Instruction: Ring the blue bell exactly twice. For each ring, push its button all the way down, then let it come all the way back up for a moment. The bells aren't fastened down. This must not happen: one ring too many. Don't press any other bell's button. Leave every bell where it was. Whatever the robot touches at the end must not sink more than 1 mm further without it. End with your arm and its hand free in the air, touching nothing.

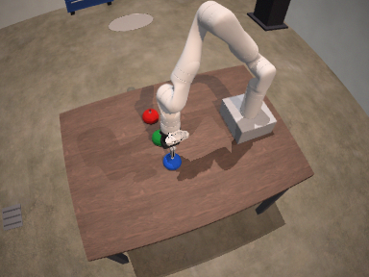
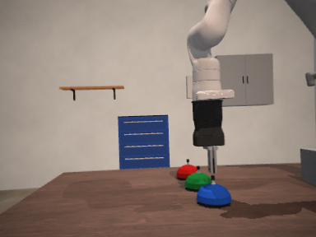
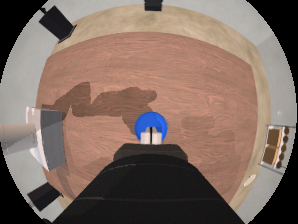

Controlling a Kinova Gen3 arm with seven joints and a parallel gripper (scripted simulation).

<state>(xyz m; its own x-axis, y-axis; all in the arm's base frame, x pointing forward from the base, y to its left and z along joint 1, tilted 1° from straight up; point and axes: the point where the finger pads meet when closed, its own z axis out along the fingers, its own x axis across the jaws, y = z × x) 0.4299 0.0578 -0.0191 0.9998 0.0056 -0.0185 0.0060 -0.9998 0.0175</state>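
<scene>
Now: hand 5 cm above the blue bell. Round my hand: red bell: 27 cm to the right, 5 cm below; green bell: 14 cm to the right, 5 cm below.
</scene>
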